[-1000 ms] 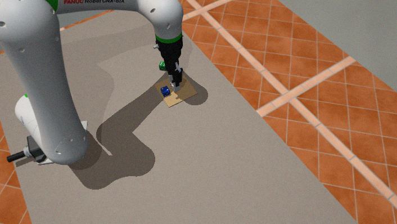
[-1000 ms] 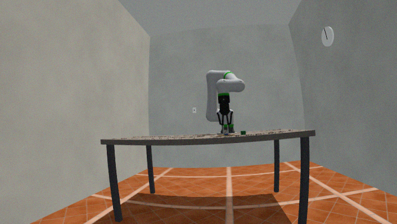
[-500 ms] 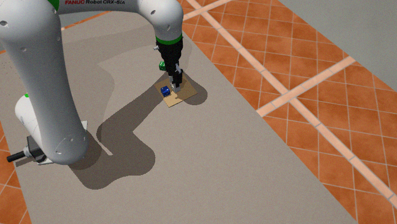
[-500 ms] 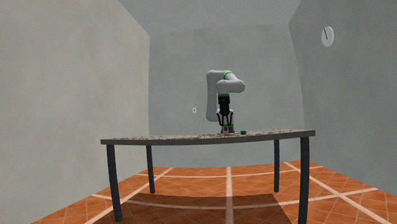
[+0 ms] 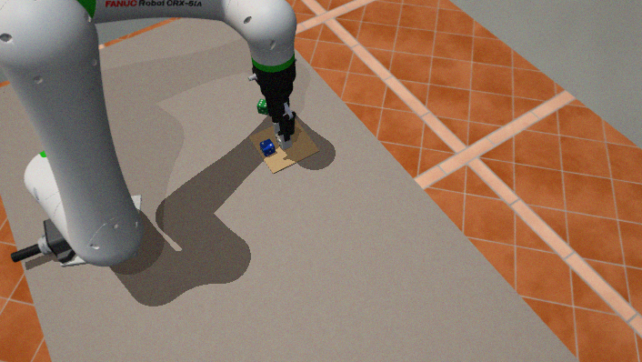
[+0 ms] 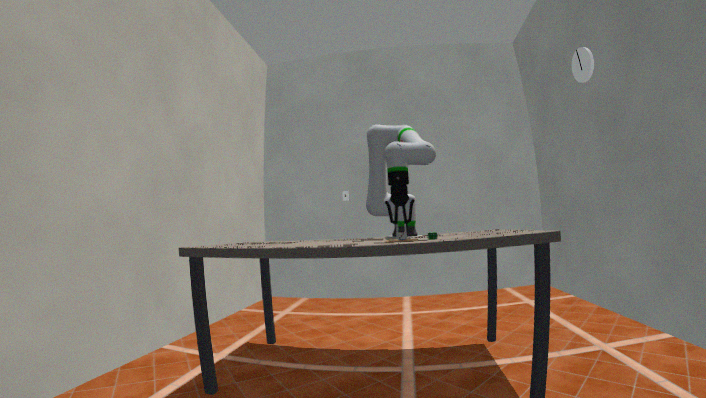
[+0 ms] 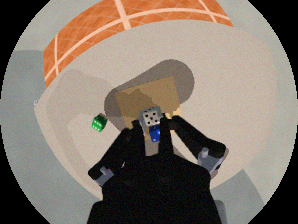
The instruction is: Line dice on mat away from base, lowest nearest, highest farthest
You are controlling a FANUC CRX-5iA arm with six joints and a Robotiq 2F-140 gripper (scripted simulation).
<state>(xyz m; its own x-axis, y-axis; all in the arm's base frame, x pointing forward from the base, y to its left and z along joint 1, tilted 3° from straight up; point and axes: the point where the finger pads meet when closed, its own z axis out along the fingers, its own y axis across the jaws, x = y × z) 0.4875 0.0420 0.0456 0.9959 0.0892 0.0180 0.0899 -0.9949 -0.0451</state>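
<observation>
My gripper is now 20 mm above the white die. Also, from my hand: blue die: 50 mm behind, 20 mm below; green die: 140 mm to the left, 30 mm below; tan mat: 40 mm below.
</observation>
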